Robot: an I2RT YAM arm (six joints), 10 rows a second.
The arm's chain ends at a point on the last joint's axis. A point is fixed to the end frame.
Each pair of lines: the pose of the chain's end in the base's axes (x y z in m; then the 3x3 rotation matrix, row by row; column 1 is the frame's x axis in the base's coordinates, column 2 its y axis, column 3 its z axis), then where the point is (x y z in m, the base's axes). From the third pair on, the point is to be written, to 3 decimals.
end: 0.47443 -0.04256 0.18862; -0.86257 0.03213 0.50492; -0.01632 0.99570 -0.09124; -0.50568 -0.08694 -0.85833
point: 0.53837 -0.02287 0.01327
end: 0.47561 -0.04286 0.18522; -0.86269 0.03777 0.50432; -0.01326 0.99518 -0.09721; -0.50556 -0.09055 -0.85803
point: 0.53964 -0.02417 0.00979
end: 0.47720 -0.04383 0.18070; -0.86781 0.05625 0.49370; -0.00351 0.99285 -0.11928; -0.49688 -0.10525 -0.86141
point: 0.540 -0.029 0.004
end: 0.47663 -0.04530 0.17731; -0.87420 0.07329 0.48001; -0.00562 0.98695 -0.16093; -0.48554 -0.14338 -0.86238
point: 0.537 -0.038 0.000
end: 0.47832 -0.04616 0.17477; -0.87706 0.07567 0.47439; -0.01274 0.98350 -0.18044; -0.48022 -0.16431 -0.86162
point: 0.538 -0.043 -0.003
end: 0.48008 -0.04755 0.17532; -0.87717 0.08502 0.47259; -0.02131 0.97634 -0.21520; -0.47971 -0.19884 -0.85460
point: 0.540 -0.051 -0.003
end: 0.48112 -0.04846 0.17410; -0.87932 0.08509 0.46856; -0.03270 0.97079 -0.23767; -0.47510 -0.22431 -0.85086
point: 0.540 -0.057 -0.004
